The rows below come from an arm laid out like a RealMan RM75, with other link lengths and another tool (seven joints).
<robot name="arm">
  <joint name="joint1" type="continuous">
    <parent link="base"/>
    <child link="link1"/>
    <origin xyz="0 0 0.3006" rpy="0 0 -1.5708"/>
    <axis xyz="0 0 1"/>
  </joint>
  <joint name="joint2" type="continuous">
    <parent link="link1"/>
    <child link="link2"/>
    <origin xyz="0 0 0" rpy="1.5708 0 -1.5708"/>
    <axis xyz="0 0 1"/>
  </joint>
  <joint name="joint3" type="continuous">
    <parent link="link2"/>
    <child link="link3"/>
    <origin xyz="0 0.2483 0" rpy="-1.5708 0 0"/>
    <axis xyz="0 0 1"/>
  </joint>
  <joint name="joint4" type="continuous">
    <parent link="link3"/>
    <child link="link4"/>
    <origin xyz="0 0 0" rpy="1.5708 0 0"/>
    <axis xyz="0 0 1"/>
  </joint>
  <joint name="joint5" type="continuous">
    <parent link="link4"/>
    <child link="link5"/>
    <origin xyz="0 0.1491 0" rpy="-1.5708 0 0"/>
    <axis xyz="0 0 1"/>
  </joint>
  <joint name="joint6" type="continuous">
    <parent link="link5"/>
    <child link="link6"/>
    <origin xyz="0 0 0" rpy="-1.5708 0 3.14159"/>
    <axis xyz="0 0 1"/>
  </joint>
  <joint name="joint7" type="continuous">
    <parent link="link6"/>
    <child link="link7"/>
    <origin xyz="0 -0.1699 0" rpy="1.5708 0 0"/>
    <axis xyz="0 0 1"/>
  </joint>
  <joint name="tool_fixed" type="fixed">
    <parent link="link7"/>
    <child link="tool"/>
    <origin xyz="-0.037 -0.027 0.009" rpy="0 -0.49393 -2.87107"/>
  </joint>
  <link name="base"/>
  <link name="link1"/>
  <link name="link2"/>
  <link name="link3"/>
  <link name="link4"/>
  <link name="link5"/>
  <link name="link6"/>
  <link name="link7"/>
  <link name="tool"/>
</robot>
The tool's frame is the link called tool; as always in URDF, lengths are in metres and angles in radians. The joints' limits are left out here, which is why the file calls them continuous.
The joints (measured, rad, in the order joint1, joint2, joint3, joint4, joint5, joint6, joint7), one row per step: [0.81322, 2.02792, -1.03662, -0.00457, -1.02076, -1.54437, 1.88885]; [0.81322, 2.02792, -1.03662, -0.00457, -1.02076, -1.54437, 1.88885]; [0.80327, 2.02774, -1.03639, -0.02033, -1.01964, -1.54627, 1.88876]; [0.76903, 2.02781, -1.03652, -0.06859, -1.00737, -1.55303, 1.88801]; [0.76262, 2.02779, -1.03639, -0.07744, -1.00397, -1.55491, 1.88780]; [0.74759, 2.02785, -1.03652, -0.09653, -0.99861, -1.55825, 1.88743]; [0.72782, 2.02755, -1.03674, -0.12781, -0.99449, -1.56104, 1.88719]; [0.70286, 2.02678, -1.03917, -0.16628, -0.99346, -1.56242, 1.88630]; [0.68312, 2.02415, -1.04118, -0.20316, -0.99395, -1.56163, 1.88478]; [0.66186, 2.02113, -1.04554, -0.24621, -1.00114, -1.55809, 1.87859]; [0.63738, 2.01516, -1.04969, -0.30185, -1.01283, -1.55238, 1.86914]
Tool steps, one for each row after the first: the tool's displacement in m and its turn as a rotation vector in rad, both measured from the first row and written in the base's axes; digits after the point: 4 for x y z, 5 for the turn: [0.0000, 0.0000, 0.0000, 0.00000, 0.00000, 0.00000]; [0.0010, -0.0003, 0.0026, 0.01083, 0.00064, 0.00319]; [0.0054, -0.0014, 0.0116, 0.04865, 0.00792, 0.00689]; [0.0062, -0.0016, 0.0135, 0.05642, 0.01031, 0.00749]; [0.0084, -0.0025, 0.0172, 0.07160, 0.01342, 0.00803]; [0.0105, -0.0035, 0.0225, 0.09364, 0.01358, 0.01351]; [0.0134, -0.0053, 0.0281, 0.11748, 0.00755, 0.02094]; [0.0151, -0.0063, 0.0338, 0.14125, -0.00223, 0.03138]; [0.0165, -0.0078, 0.0390, 0.16680, -0.02317, 0.04848]; [0.0176, -0.0093, 0.0462, 0.20150, -0.05465, 0.07344]
